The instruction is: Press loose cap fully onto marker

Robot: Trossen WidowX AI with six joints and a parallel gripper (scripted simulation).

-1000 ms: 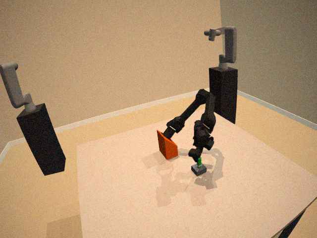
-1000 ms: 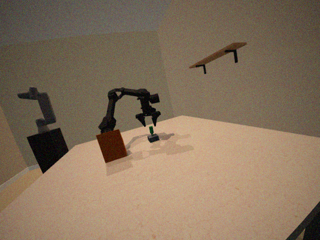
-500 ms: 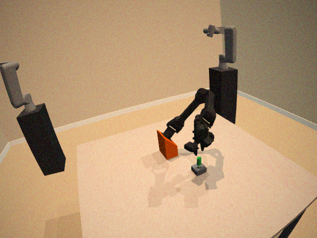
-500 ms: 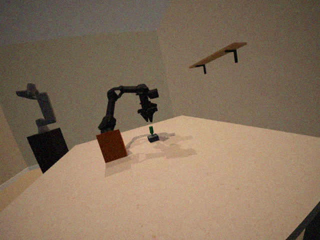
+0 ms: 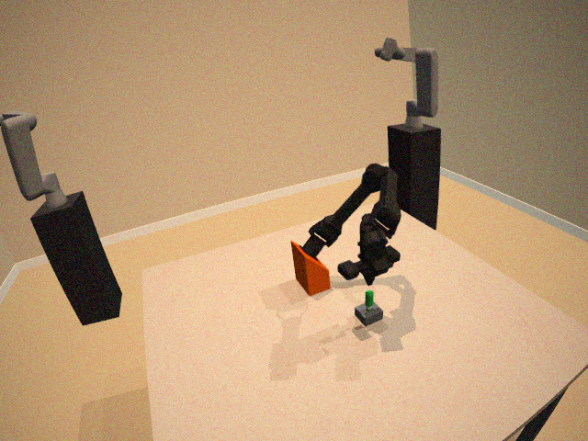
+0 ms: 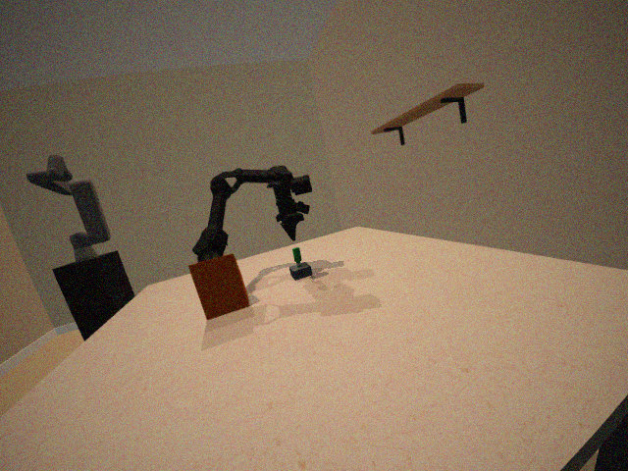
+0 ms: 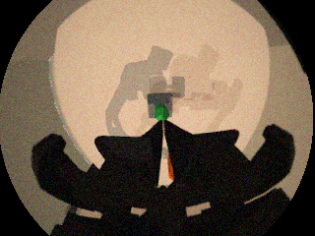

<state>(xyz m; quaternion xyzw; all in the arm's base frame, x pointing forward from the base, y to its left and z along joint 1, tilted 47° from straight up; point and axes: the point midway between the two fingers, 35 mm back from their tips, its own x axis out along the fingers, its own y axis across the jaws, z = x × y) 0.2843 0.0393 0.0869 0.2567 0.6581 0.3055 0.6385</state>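
Now: gripper tip 50 mm above the green marker cap.
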